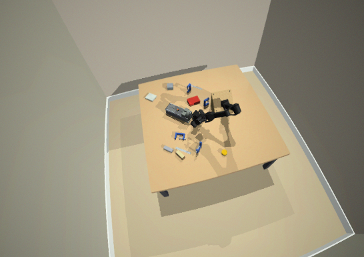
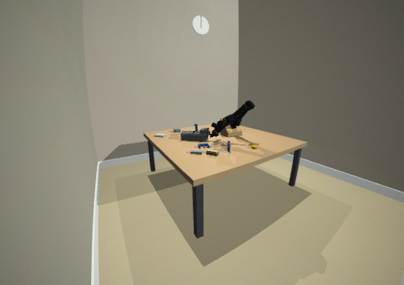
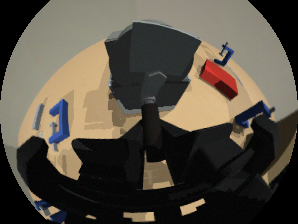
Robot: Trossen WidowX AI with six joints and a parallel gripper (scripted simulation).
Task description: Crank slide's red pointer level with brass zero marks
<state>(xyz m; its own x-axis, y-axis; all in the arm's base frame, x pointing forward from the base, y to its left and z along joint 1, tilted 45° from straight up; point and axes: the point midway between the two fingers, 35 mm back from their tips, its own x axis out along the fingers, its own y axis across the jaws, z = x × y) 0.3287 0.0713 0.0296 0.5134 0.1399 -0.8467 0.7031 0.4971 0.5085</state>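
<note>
The dark crank handle lies 30 mm above my gripper tip, 10 mm to the left of it and 10 mm behind it. Also, from my gripper tip: red pointer (120 mm to the right, 120 mm ahead, 50 mm above); tan block (320 mm to the left, 200 mm ahead, 20 mm below); yellow disc (400 mm to the left, 190 mm behind, 30 mm below).
</note>
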